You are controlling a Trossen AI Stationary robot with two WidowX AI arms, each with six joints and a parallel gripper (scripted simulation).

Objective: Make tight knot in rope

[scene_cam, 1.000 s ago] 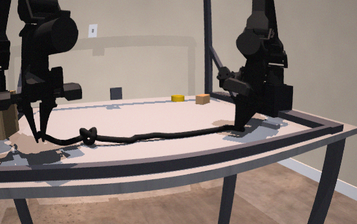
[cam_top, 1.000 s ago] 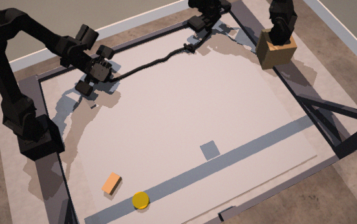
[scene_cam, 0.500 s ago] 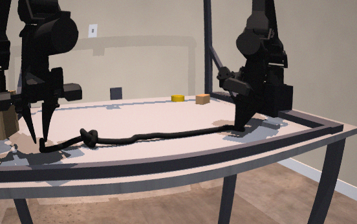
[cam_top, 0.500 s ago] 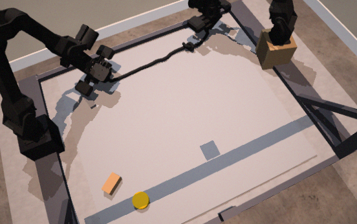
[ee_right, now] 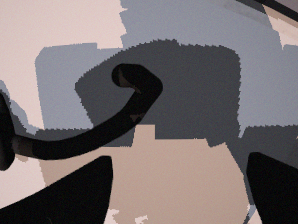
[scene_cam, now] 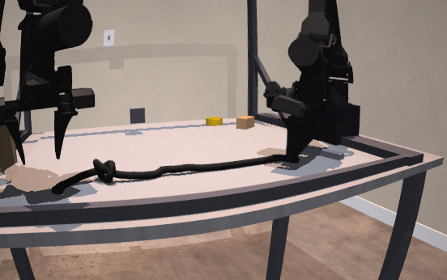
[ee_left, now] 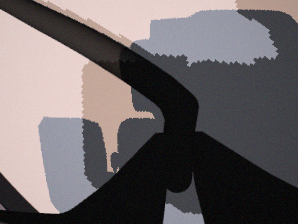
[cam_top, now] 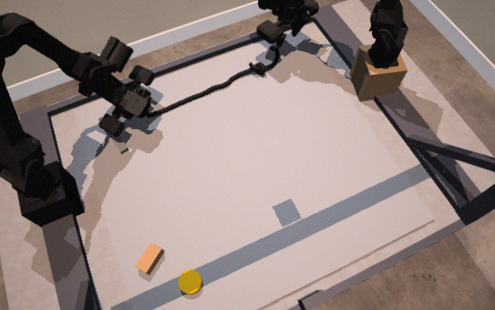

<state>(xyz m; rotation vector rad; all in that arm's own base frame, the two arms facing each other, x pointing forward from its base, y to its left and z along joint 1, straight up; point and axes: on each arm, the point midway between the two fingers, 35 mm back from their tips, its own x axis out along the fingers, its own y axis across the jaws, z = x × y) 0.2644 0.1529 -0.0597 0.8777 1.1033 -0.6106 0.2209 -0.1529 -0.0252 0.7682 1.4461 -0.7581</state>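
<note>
Right now the grey bar is 30 mm behind my left hand, 90 mm to the left of it and 30 mm below it. Also, from my left hand: yellow disc (470 mm behind, 20 mm to the left, 30 mm below); orange block (390 mm behind, 90 mm to the left, 20 mm below).
</note>
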